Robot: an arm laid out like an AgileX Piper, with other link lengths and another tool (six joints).
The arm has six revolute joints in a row. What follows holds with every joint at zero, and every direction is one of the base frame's.
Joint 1 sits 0.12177 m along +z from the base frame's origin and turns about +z.
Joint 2 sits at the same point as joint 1 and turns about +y.
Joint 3 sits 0.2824 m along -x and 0.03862 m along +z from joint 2 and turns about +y.
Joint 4 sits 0.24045 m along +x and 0.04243 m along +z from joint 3 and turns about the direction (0.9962, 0, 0.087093).
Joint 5 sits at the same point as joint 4 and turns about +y.
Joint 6 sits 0.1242 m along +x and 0.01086 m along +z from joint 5 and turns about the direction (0.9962, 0, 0.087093).
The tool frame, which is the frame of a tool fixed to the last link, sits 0.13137 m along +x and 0.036 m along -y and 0.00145 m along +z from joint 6; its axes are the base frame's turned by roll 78.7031, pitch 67.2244 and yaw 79.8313 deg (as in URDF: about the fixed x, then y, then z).
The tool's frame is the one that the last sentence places.
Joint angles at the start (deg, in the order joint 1, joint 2, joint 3, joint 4, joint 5, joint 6):
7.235, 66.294, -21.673, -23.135, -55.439, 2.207
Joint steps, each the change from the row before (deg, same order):
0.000, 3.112, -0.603, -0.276, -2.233, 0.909
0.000, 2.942, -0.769, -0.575, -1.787, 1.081
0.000, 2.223, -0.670, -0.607, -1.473, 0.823
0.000, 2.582, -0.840, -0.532, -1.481, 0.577
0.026, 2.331, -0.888, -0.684, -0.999, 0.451
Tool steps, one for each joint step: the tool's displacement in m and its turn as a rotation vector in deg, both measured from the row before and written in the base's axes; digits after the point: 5 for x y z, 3 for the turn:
0.00808, 0.00440, -0.00706, 1.099, 0.903, 1.047
0.00784, 0.00499, -0.00734, 0.939, 1.034, 1.146
0.00558, 0.00450, -0.00481, 0.681, 0.595, 1.028
0.00688, 0.00438, -0.00611, 0.530, 0.684, 0.931
0.00639, 0.00460, -0.00645, 0.181, 0.742, 0.910

